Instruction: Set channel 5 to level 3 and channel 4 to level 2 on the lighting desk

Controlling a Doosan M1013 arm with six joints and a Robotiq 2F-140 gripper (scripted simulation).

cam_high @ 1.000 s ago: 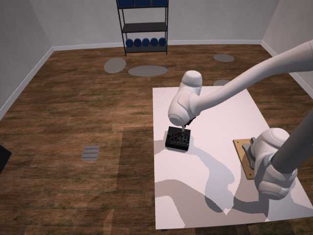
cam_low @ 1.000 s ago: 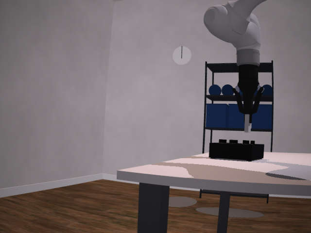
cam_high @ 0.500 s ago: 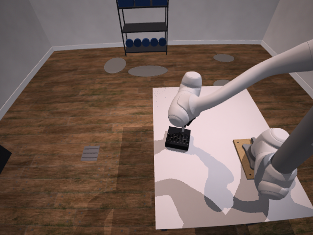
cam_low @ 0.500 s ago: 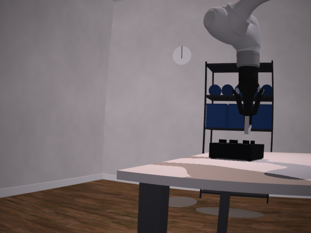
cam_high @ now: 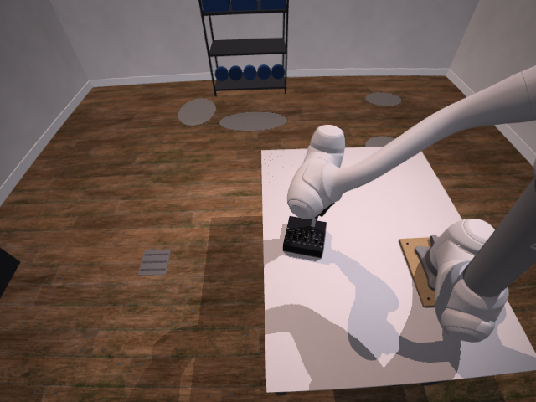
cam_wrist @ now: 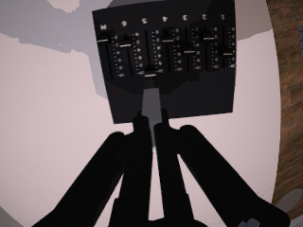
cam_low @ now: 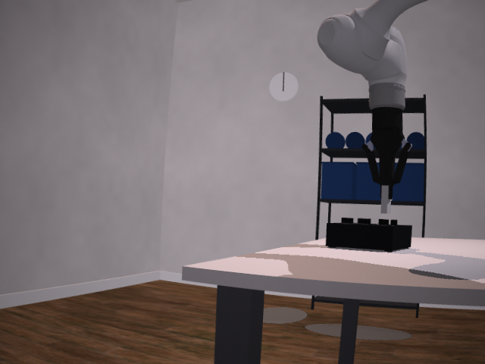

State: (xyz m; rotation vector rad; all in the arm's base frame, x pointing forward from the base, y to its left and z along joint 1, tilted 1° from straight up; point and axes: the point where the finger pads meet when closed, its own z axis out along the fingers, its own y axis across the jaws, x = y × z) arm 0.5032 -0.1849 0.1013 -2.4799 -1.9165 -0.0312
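Right now my hand is 50 mm to the right of the fader cap, 50 mm above it and 40 mm short of it.
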